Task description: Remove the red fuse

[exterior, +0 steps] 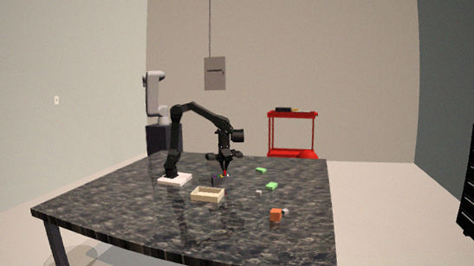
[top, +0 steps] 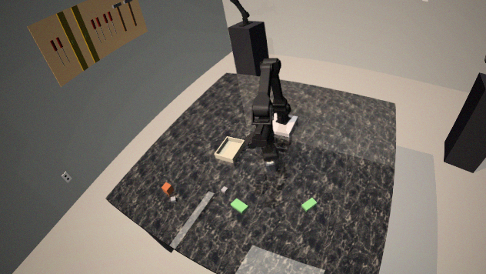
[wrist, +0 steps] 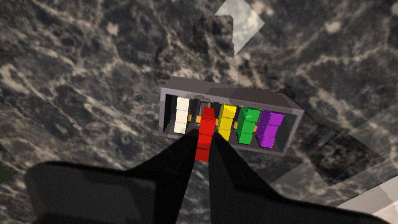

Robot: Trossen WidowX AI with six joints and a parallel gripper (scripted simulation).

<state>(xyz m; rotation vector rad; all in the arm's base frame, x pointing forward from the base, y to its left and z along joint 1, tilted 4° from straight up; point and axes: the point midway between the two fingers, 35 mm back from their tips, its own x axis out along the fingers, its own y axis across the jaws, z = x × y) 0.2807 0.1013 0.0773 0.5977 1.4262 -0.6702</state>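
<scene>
My gripper tip is now 40 mm above the yellow fuse, 10 mm to the left of it and 10 mm past it. The rest, counted from my gripper tip: white fuse 40 mm below, 10 mm to the left, 10 mm ahead; then red fuse 10 mm below; then green fuse 40 mm below, 20 mm to the right, 20 mm behind.
</scene>
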